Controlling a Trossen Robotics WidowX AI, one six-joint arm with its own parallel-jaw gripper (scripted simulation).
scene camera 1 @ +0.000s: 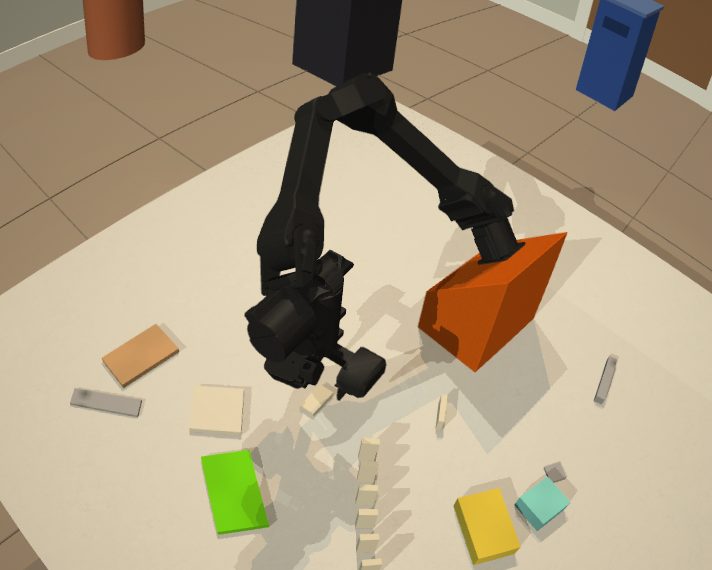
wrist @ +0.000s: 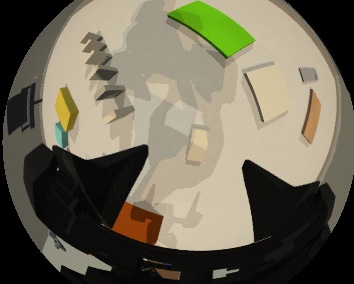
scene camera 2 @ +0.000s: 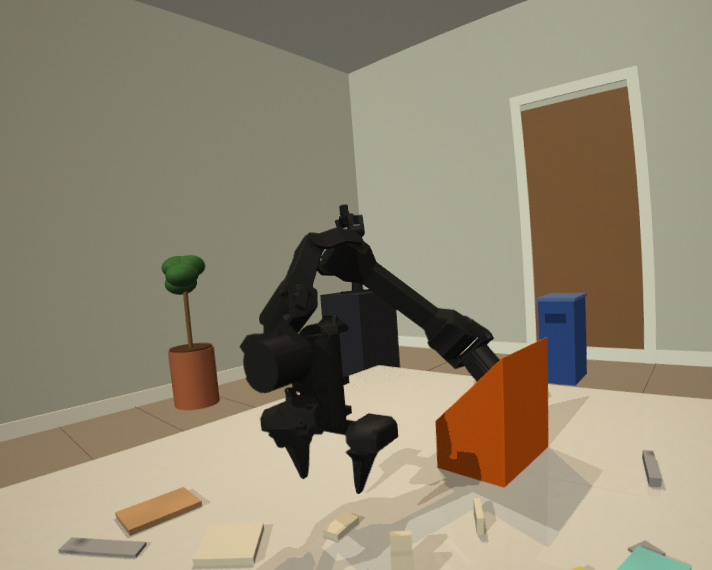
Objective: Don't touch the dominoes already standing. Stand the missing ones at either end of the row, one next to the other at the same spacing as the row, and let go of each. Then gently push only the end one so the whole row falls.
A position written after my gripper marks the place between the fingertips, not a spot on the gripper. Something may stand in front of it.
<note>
My gripper (scene camera 2: 331, 484) is open, holding nothing. Also in view: a grey bar (scene camera 1: 83, 398) and a teal block (scene camera 1: 542, 503).
My gripper also shows in scene camera 1 (scene camera 1: 313, 382) and in the wrist view (wrist: 198, 157).
</note>
